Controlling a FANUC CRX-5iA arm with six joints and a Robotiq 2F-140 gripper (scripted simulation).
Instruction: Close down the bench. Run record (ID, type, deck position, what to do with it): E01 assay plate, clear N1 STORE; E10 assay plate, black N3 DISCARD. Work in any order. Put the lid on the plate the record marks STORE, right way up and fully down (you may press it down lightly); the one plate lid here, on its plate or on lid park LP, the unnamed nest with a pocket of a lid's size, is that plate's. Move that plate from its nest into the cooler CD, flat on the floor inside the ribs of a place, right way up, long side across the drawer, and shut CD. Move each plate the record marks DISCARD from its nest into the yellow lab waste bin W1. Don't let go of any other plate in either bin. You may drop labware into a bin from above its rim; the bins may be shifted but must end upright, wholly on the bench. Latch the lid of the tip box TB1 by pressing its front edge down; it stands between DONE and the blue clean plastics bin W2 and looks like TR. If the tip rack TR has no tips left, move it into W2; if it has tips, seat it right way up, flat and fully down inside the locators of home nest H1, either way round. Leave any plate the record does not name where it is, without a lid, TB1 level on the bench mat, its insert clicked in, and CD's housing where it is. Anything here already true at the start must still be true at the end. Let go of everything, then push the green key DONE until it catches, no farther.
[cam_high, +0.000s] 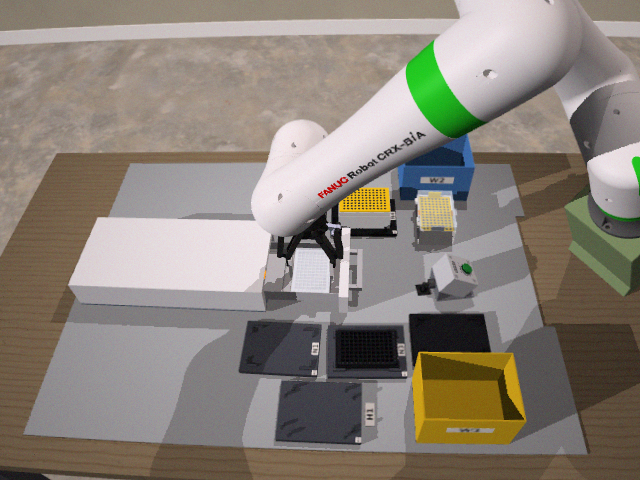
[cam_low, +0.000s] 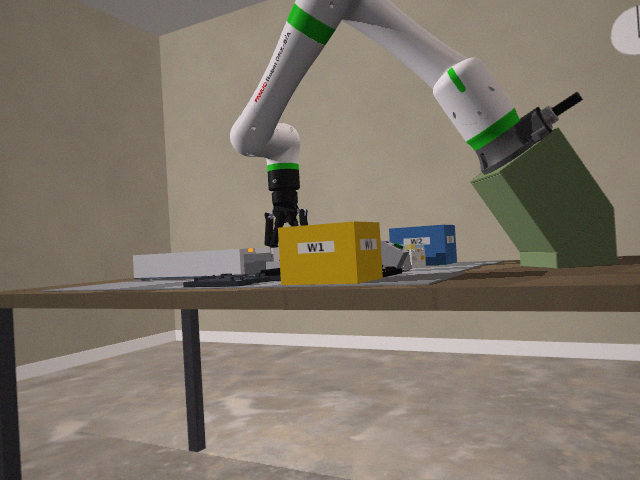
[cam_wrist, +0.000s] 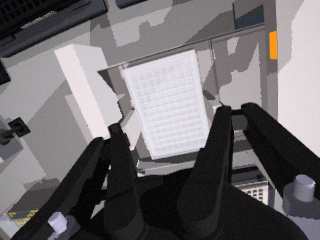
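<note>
My gripper is now 3 cm short of the cooler drawer and 2 cm above it. The rest, counted from my hand: pale plate: 8 cm ahead, 19 cm to the right, 2 cm below; nest N1: 3 cm ahead, 20 cm to the left, 4 cm below; white cooler CD: 17 cm ahead, 2 cm to the left, 1 cm below.
</note>
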